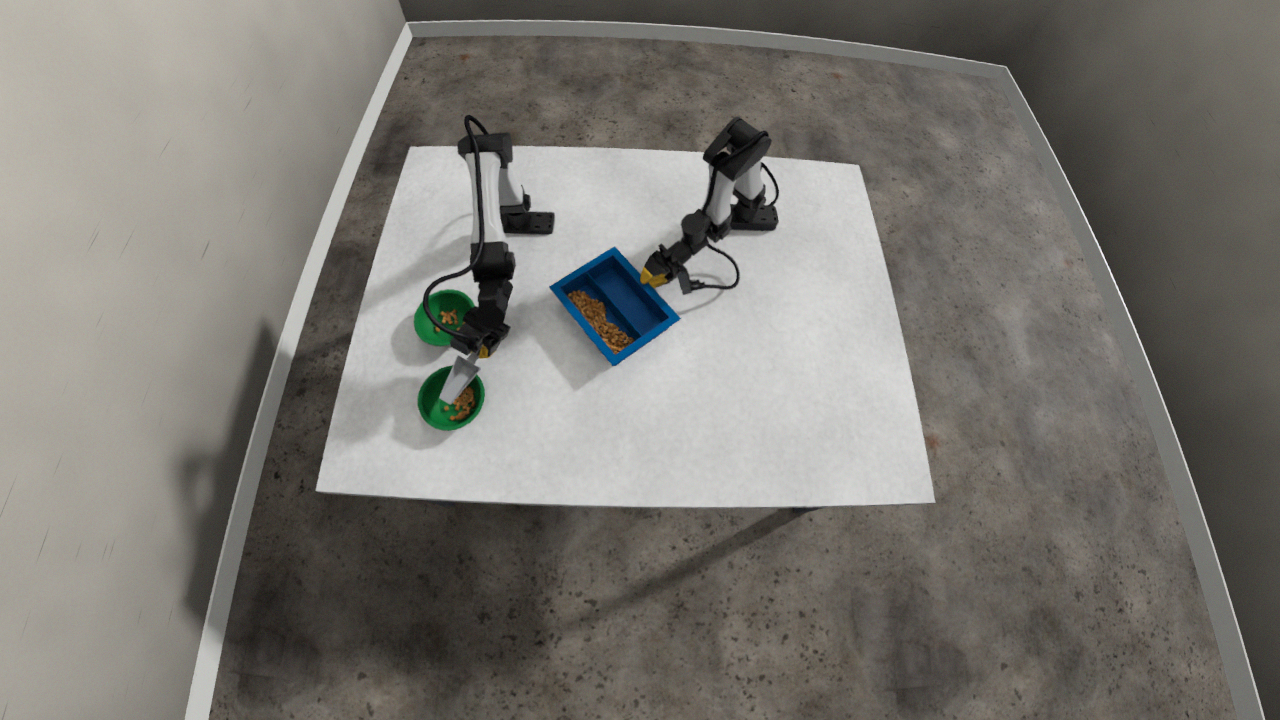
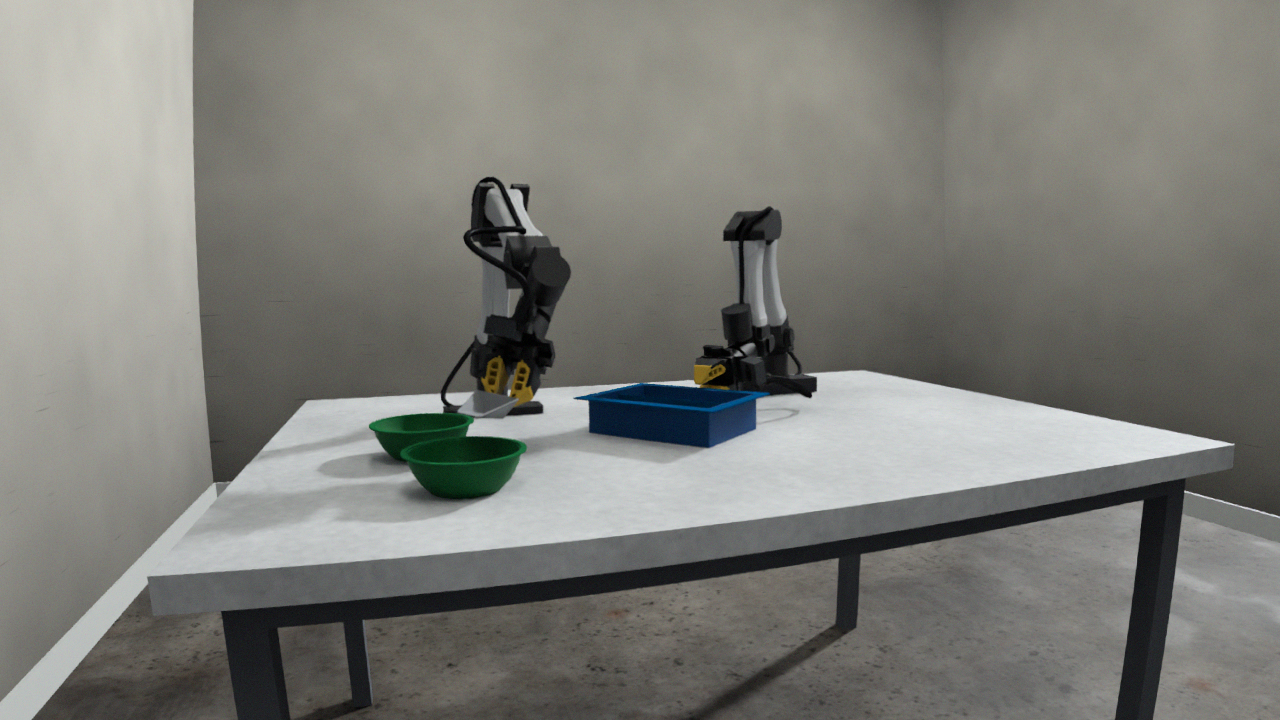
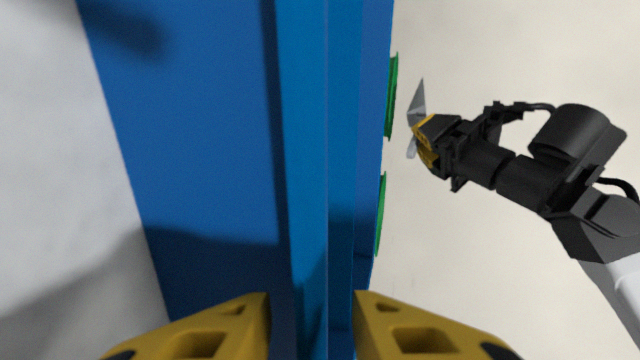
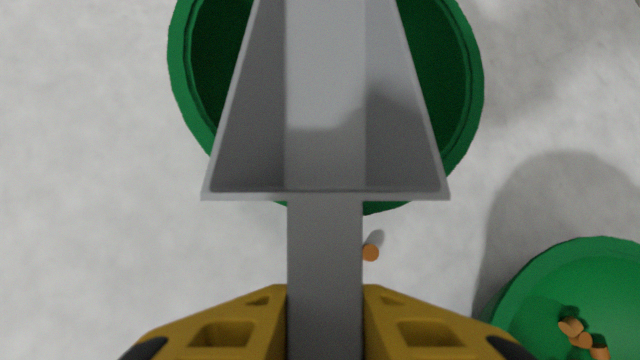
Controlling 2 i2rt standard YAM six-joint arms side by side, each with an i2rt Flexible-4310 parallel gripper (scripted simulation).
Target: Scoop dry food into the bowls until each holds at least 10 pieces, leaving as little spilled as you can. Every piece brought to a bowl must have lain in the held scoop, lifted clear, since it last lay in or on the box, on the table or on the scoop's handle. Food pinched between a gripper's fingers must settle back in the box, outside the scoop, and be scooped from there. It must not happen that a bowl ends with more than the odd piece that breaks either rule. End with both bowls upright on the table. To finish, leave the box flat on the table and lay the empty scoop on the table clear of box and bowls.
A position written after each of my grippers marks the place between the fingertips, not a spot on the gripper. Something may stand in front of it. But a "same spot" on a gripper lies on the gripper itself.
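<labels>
In image 4 my left gripper is out of frame, and the blue box is out of frame in image 4 too. My left gripper does show in image 1 [642,284], and I see it in image 2 and in image 3 as well. The blue box shows in image 1 [637,304], in image 2 and in image 3. On my left gripper, [image 2: 706,368] and [image 3: 471,326] are the same spot. On the blue box, [image 3: 253,143] and [image 2: 719,402] are the same spot.
</labels>
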